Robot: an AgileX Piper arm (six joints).
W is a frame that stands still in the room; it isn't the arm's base.
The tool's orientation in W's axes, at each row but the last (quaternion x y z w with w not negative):
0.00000, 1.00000, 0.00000, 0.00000
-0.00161, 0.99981, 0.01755, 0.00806
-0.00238, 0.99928, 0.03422, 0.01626
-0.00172, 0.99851, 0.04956, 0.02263
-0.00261, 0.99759, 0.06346, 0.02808
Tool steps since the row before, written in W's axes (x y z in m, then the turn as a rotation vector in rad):
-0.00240, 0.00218, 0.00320, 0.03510, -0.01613, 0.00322
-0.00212, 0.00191, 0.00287, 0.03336, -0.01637, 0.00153
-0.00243, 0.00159, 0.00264, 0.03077, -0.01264, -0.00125
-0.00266, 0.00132, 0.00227, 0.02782, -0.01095, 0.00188
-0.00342, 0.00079, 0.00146, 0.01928, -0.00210, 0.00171
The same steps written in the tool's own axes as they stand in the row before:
0.00240, 0.00218, -0.00320, -0.03510, -0.01613, -0.00322
0.00207, 0.00202, -0.00283, -0.03333, -0.01642, -0.00157
0.00234, 0.00178, -0.00260, -0.03067, -0.01288, 0.00138
0.00255, 0.00155, -0.00225, -0.02786, -0.01087, -0.00170
0.00333, 0.00100, -0.00154, -0.01934, -0.00204, -0.00089

